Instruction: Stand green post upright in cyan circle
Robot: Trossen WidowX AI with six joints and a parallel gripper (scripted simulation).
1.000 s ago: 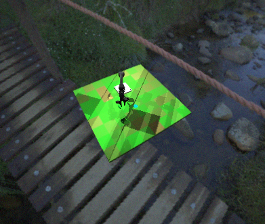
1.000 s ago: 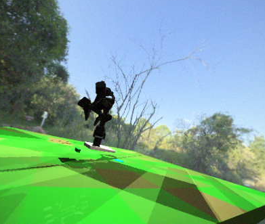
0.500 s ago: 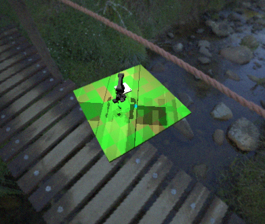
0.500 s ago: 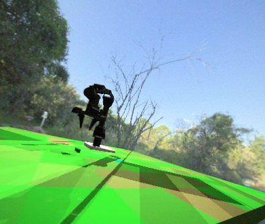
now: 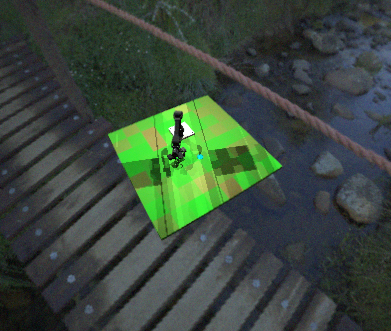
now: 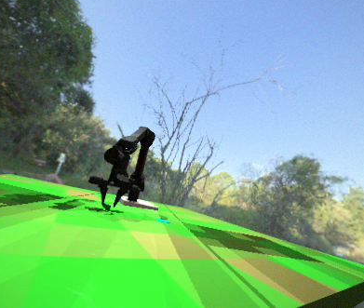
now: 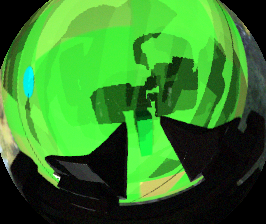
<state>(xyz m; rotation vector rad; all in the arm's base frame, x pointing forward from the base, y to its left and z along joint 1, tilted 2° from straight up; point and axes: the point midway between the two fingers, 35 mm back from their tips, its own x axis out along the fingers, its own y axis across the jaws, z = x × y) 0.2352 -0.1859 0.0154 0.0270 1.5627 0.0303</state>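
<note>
The cyan circle lies 200 mm to the left of my gripper tip, 100 mm ahead of it and 10 mm below it. Round my gripper tip: green post (20 mm behind).
</note>
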